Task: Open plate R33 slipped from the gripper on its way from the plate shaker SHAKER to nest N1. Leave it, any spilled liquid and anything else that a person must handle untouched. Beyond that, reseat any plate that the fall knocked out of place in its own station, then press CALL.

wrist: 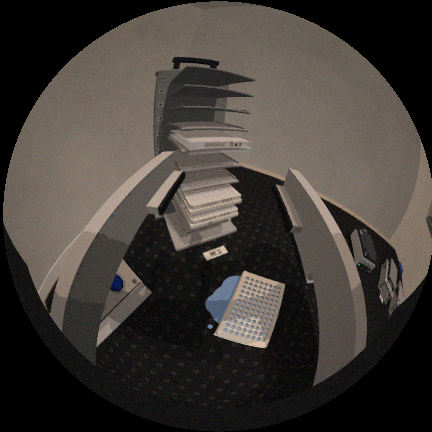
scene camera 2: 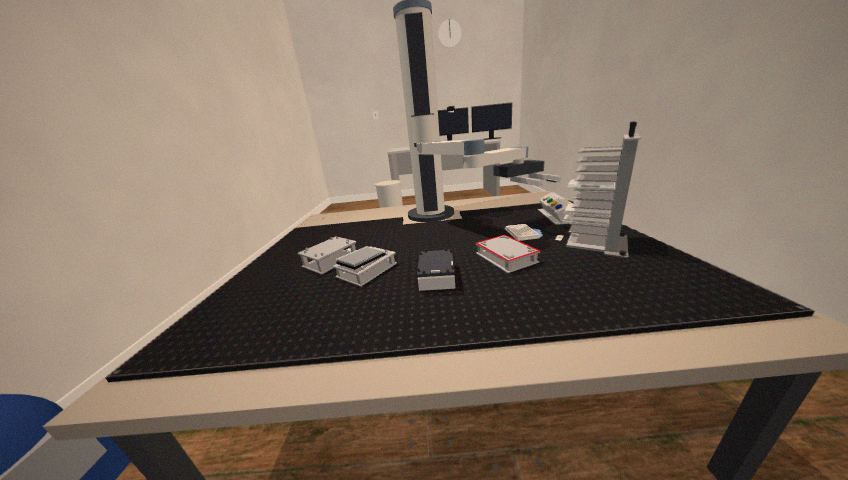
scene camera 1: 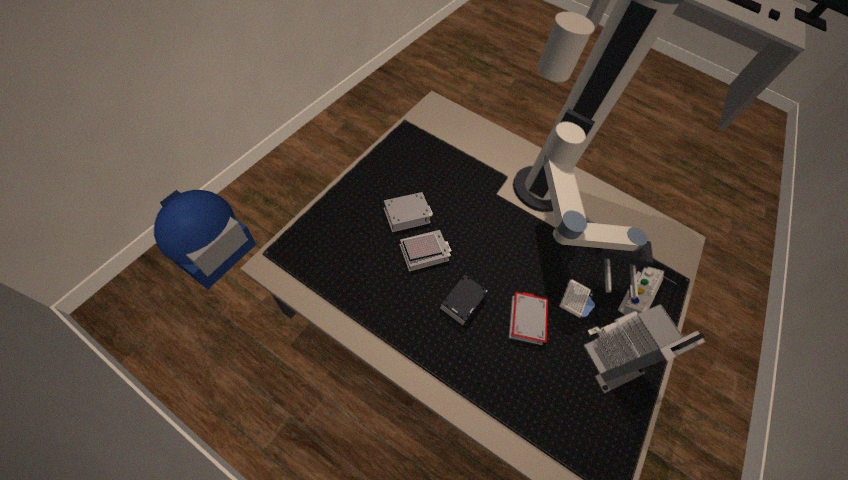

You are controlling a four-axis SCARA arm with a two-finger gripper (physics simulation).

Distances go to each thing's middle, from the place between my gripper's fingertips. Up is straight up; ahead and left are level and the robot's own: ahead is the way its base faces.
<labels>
I see the dark station [scene camera 2: 435, 271] 250 mm ahead of my hand, 430 mm to the right of it and 170 mm below it.
</labels>
